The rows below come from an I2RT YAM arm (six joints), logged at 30 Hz.
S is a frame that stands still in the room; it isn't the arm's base.
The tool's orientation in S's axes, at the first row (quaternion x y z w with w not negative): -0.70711, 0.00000, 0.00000, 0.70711
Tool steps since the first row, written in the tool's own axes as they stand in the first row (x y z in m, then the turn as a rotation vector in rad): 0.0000, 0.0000, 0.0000, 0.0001, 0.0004, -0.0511; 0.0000, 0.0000, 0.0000, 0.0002, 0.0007, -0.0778; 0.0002, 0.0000, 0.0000, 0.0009, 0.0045, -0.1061; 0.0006, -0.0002, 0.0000, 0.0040, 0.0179, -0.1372; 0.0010, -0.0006, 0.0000, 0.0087, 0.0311, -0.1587
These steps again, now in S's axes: 0.0000, 0.0000, 0.0000, 0.0001, -0.0511, -0.0004; 0.0000, 0.0000, 0.0000, 0.0002, -0.0778, -0.0007; 0.0002, 0.0000, 0.0000, 0.0009, -0.1061, -0.0045; 0.0006, 0.0000, 0.0002, 0.0040, -0.1372, -0.0179; 0.0010, 0.0000, 0.0006, 0.0087, -0.1587, -0.0311
